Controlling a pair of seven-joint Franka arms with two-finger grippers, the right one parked.
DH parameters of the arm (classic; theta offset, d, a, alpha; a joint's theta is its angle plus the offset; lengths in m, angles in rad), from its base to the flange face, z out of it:
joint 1: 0 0.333 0 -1.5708
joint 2: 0 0 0 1.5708
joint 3: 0 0.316 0.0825 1.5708
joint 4: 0 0 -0.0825 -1.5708
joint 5: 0 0.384 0 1.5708
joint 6: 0 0 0.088 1.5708
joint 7: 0 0.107 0 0
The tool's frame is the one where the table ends.
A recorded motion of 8 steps. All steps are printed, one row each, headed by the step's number.
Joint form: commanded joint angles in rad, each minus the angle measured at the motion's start. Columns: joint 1, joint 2, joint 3, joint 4, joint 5, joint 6, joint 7.
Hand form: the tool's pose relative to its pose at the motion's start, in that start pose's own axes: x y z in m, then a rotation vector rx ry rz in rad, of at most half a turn. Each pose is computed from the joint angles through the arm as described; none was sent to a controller.
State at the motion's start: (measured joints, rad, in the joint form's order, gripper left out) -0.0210 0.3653 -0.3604 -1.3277 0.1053 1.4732 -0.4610
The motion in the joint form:
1: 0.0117 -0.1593 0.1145 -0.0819 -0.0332 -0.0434 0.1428
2: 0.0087 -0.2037 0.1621 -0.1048 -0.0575 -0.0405 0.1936
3: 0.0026 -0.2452 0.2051 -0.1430 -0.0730 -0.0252 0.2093
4: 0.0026 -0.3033 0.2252 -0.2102 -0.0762 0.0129 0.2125
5: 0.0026 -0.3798 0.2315 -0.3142 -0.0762 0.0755 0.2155
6: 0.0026 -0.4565 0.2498 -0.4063 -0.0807 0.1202 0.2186
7: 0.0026 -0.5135 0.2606 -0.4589 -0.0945 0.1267 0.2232
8: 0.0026 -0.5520 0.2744 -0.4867 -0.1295 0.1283 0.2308
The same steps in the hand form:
1: -0.0301 -0.0683 -0.0415 0.0127 0.0243 0.0196
2: -0.0380 -0.0902 -0.0533 -0.0061 0.0399 0.0285
3: -0.0449 -0.1084 -0.0578 -0.0183 0.0535 0.0093
4: -0.0568 -0.1197 -0.0595 -0.0214 0.0814 -0.0075
5: -0.0736 -0.1242 -0.0546 -0.0204 0.1169 -0.0111
6: -0.0915 -0.1358 -0.0516 -0.0256 0.1448 -0.0268
7: -0.1085 -0.1428 -0.0531 -0.0379 0.1526 -0.0335
8: -0.1203 -0.1484 -0.0569 -0.0745 0.1571 -0.0384

